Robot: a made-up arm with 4 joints.
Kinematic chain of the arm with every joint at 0, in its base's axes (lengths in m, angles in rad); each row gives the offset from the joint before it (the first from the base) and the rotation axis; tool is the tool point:
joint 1: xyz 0 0 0.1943 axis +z
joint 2: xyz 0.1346 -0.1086 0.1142 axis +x
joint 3: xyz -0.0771 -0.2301 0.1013 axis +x
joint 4: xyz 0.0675 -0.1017 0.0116 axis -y
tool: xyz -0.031 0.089 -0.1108
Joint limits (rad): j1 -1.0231..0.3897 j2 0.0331..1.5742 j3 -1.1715..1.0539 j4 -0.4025..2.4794
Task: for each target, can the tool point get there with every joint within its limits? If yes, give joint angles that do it. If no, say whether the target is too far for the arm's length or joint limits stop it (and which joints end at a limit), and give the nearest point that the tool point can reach.
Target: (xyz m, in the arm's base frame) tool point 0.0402 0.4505 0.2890
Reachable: no: joint limits stop it (at a limit: joint 1, joint 2) | nearest point 0.1715 -0.0501 0.1118 | short by 0.547 m
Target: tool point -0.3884 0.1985 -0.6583
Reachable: no: too far | nearest point -0.1315 -0.1472 -0.0018 | short by 0.785 m
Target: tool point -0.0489 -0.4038 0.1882
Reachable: yes | joints -0.6973 0.6927 -0.2641 1.2729
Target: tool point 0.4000 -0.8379 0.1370
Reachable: no: too far | nearest point 0.2083 -0.4364 0.2316 | short by 0.455 m
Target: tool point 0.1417 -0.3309 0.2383
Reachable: yes | joints -0.0409 0.3186 0.1545 0.5376
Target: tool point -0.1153 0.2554 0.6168
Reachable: no: joint limits stop it (at a limit: joint 1, joint 2, joint 3, joint 4) | nearest point -0.2102 -0.1904 0.3545 | short by 0.526 m
